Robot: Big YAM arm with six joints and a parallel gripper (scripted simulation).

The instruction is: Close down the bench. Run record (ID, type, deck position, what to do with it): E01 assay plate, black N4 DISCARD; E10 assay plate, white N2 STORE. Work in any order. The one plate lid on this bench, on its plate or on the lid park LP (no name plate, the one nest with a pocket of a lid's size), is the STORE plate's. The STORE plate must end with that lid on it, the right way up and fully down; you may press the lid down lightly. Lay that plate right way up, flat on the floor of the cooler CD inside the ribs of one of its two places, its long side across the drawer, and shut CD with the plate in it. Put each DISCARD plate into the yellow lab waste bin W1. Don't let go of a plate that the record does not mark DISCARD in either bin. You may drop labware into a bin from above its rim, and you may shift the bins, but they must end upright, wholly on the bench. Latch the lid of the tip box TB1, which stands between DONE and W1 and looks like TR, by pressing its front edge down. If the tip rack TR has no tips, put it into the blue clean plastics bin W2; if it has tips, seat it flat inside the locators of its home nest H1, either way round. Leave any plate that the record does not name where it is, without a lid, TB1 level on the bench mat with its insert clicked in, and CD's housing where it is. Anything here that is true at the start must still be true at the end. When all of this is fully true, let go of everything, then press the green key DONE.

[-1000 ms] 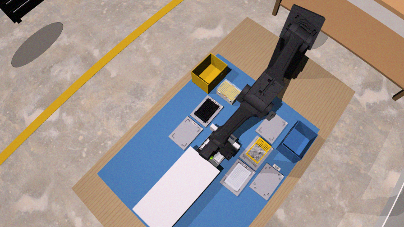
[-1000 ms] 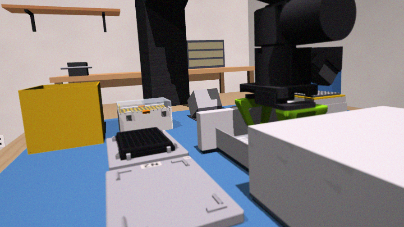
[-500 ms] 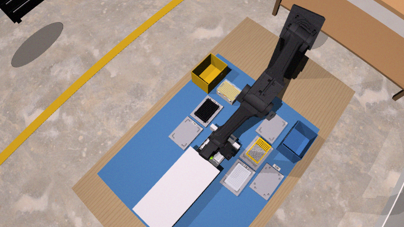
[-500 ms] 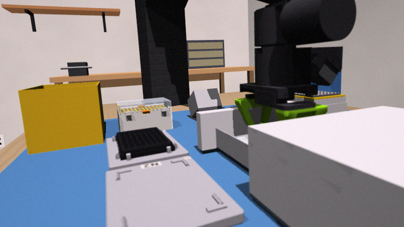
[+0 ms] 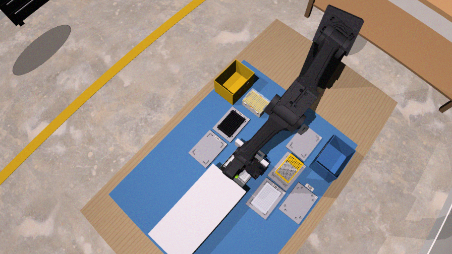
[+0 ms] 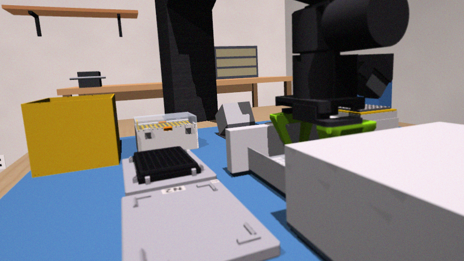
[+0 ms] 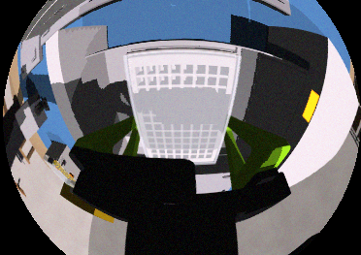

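My hand is 10 mm below the clear lid. The rest, counted from my hand: white assay plate: right at my hand; then white cooler CD: 160 mm ahead, 40 mm to the left, 10 mm above; then cooler drawer: 30 mm ahead, 10 mm to the left.
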